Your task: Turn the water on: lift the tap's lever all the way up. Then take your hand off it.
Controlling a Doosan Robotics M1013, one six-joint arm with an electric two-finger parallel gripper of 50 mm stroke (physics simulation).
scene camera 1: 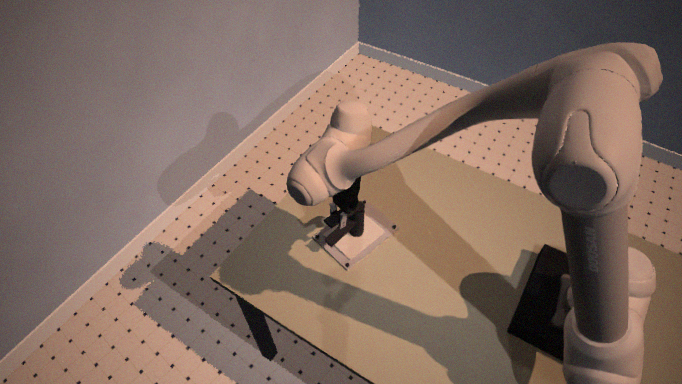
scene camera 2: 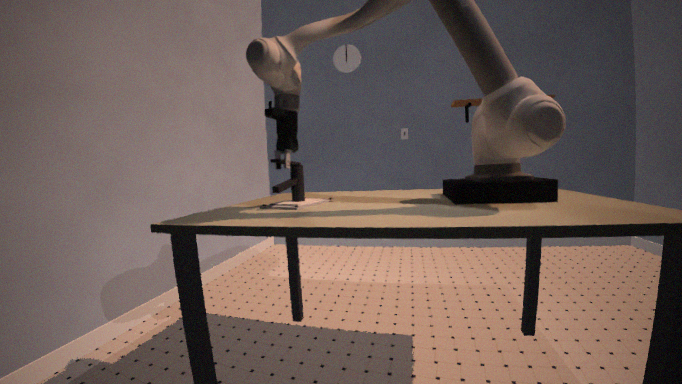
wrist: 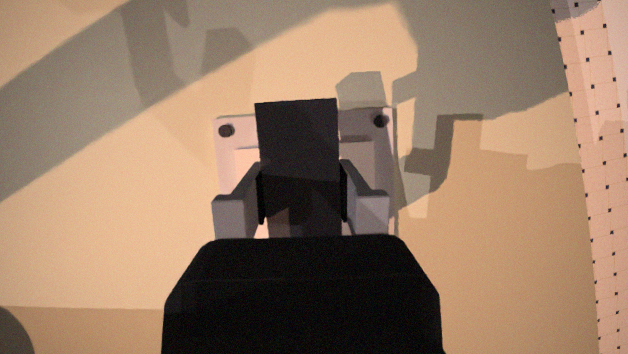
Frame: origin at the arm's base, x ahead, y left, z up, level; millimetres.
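Where they show: gripper, fingertip midpoint: [scene camera 1: 337, 222] [scene camera 2: 282, 168] [wrist: 302, 179]; arm's base, origin of the base link: [scene camera 2: 497, 179].
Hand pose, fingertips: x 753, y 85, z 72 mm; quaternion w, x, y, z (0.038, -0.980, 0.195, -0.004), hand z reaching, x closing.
Note:
Each offset is from my fingertips to the top centre of the thing. "spot": to the spot under its first point. Level surfaces: height alone.
The dark tap @[spot: dx -43, dy -57, dz -70 mm] [scene camera 1: 358, 227] [scene camera 2: 298, 184] stands upright on a pale square base plate [scene camera 1: 361, 245] [wrist: 243, 128], with its spout @[dx -3, dy -10, dz -38 mm] [scene camera 1: 338, 235] [scene camera 2: 284, 187] low on one side. Its broad dark lever @[dx -7, dy -20, dz +33 mm] [wrist: 299, 140] reaches out from the top of the post, roughly level or slightly raised in scene camera 2. My gripper [scene camera 1: 338, 215] [scene camera 2: 283, 159] [wrist: 302, 179] points down and is shut on the lever, with one pale finger against each side. The spout does not show in the wrist view, and the lever's far end is partly hidden by the fingers in scene camera 1.
The tap's plate lies on a tan table @[dz -137 mm] [scene camera 1: 450, 200] [scene camera 2: 370, 212] near its left end. The arm's black base block [scene camera 1: 537, 300] [scene camera 2: 500, 191] stands at the right. A grey wall [scene camera 1: 125, 90] [scene camera 2: 125, 125] rises beyond the table's left end.

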